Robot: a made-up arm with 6 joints. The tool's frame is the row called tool.
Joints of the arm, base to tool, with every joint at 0 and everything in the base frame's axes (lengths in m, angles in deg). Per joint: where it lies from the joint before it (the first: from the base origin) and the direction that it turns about. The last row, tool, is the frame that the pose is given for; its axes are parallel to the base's.
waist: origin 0 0 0.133 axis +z
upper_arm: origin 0 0 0 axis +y
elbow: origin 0 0 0.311 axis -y
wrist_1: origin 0 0 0 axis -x
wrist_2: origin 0.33 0 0 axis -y
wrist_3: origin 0 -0.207 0 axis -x
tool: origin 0 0 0
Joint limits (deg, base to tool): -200..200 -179.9..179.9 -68..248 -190..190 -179.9..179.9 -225..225
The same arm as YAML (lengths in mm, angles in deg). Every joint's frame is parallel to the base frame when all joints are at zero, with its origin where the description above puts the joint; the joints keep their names.
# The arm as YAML. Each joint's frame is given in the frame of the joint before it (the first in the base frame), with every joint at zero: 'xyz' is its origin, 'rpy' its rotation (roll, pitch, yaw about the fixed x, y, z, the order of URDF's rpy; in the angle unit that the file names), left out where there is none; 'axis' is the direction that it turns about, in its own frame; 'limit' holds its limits. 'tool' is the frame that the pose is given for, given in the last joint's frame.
units:
  length: mm
  angle: deg
joints:
  - name: waist
    type: revolute
    origin:
      xyz: [0.0, 0.0, 133.0]
    axis: [0.0, 0.0, 1.0]
    limit:
      lower: -200.0
      upper: 200.0
  - name: upper_arm
    type: revolute
    origin:
      xyz: [0.0, 0.0, 0.0]
    axis: [0.0, 1.0, 0.0]
    limit:
      lower: -179.9
      upper: 179.9
  - name: elbow
    type: revolute
    origin:
      xyz: [0.0, 0.0, 311.0]
    axis: [0.0, -1.0, 0.0]
    limit:
      lower: -68.0
      upper: 248.0
  - name: wrist_1
    type: revolute
    origin:
      xyz: [0.0, 0.0, 0.0]
    axis: [-1.0, 0.0, 0.0]
    limit:
      lower: -190.0
      upper: 190.0
  - name: wrist_2
    type: revolute
    origin:
      xyz: [330.0, 0.0, 0.0]
    axis: [0.0, -1.0, 0.0]
    limit:
      lower: -179.9
      upper: 179.9
  - name: wrist_3
    type: revolute
    origin:
      xyz: [0.0, -207.0, 0.0]
    axis: [-1.0, 0.0, 0.0]
    limit:
      lower: -225.0
      upper: 225.0
tool:
  origin:
    xyz: [0.0, 0.0, 0.0]

